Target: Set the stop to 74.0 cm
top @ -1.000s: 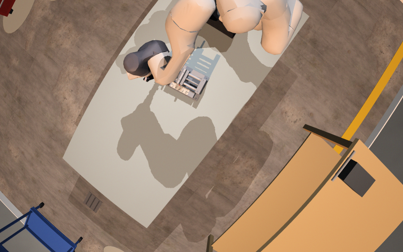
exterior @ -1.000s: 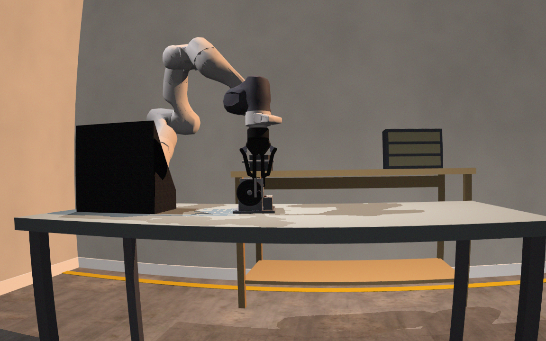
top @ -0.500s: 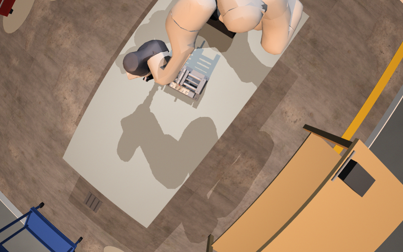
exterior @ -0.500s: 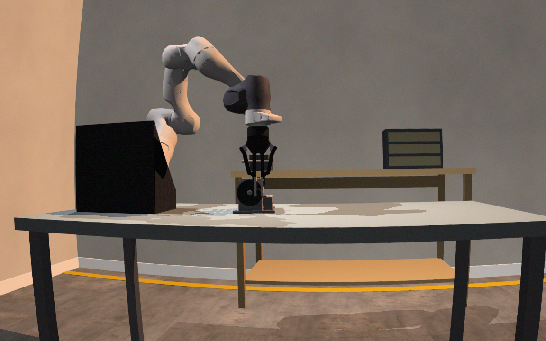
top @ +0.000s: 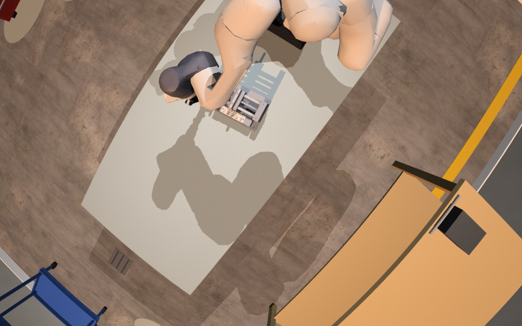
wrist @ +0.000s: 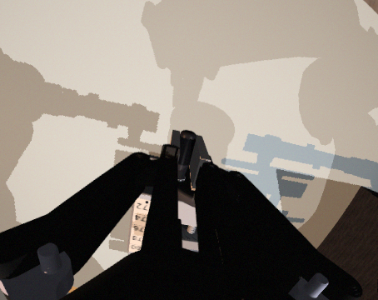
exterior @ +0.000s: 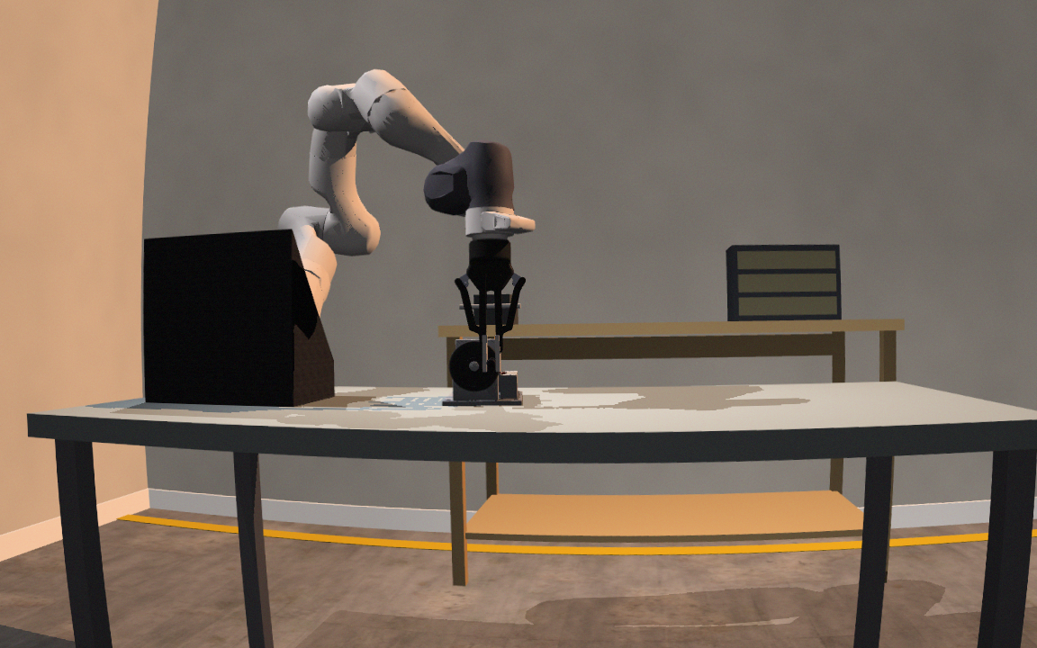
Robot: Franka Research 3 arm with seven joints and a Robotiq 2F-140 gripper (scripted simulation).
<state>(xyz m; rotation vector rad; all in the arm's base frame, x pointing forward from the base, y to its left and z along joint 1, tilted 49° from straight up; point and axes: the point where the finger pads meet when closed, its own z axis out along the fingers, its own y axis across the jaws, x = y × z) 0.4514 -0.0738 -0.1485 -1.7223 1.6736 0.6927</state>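
Now: hand 1 cm past the black handwheel, 2 cm to the right of it and 2 cm above it.
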